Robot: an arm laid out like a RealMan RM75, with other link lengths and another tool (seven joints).
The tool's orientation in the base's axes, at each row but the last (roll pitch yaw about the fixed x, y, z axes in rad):
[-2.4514 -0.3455 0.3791]
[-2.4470 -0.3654 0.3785]
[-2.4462 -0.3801 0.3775]
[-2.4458 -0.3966 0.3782]
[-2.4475 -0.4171 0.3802]
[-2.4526 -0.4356 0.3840]
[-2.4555 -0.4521 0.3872]
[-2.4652 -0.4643 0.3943]
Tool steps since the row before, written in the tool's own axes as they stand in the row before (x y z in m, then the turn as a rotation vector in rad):
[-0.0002 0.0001 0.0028 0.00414 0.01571 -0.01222]
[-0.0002 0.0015 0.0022 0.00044 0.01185 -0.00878]
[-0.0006 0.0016 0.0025 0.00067 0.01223 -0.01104]
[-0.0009 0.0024 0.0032 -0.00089 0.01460 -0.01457]
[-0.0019 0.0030 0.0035 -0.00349 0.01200 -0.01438]
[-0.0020 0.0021 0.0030 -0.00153 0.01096 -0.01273]
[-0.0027 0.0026 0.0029 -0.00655 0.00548 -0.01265]
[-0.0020 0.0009 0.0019 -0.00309 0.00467 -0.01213]
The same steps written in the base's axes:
[-0.0001 0.0018 -0.0022 0.01116 -0.01697 0.00086]
[0.0006 0.0005 -0.0025 0.00610 -0.01342 -0.00063]
[0.0004 0.0005 -0.0030 0.00643 -0.01516 0.00084]
[0.0006 0.0005 -0.0040 0.00617 -0.01966 0.00134]
[0.0001 0.0000 -0.0050 0.00260 -0.01880 0.00167]
[-0.0004 0.0002 -0.0042 0.00380 -0.01632 0.00195]
[-0.0006 -0.0004 -0.0047 -0.00338 -0.01461 0.00282]
[-0.0010 0.0001 -0.0027 -0.00094 -0.01256 0.00446]

